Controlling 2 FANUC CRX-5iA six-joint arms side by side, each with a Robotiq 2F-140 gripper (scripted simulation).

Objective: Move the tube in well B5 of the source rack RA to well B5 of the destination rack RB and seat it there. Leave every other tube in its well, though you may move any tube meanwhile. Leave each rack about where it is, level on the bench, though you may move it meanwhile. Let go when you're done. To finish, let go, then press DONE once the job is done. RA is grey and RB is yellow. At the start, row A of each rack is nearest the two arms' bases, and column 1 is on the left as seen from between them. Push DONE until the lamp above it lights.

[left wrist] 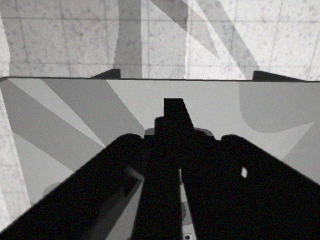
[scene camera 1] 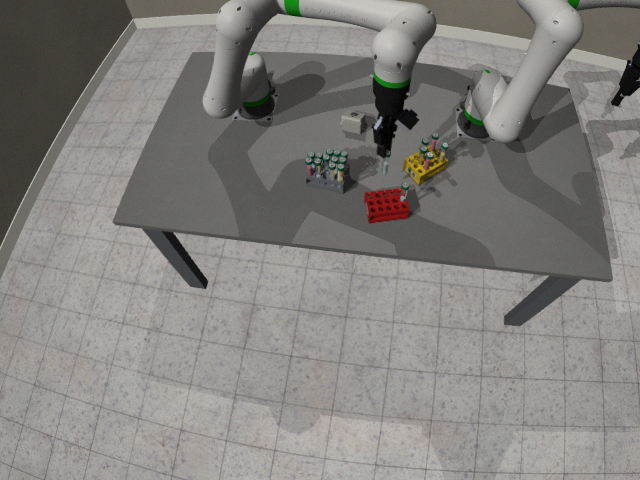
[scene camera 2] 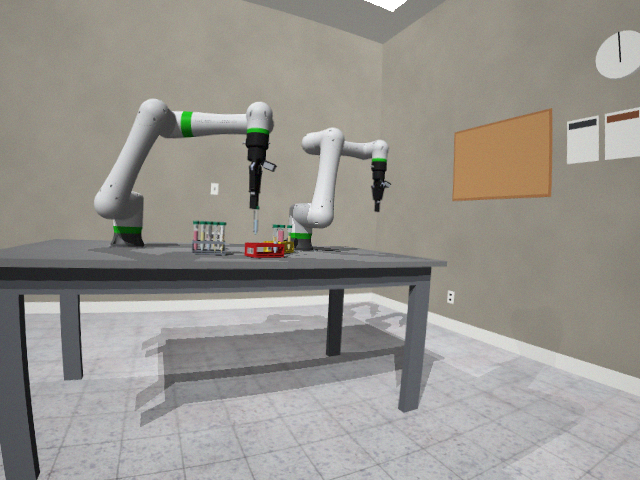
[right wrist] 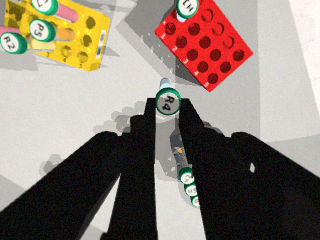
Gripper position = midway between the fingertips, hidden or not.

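Observation:
My left gripper (left wrist: 172,113) is in sight. So is my right gripper (scene camera 2: 253,208), which I also find in the right wrist view (right wrist: 167,112). I can see a red rack (scene camera 1: 386,211), though in the left wrist view it is out of frame. A yellow rack RB (scene camera 1: 438,166) is here as well, and the left wrist view does not show it, since it is out of frame there. I also see a green-capped tube marked r4 (right wrist: 168,101).

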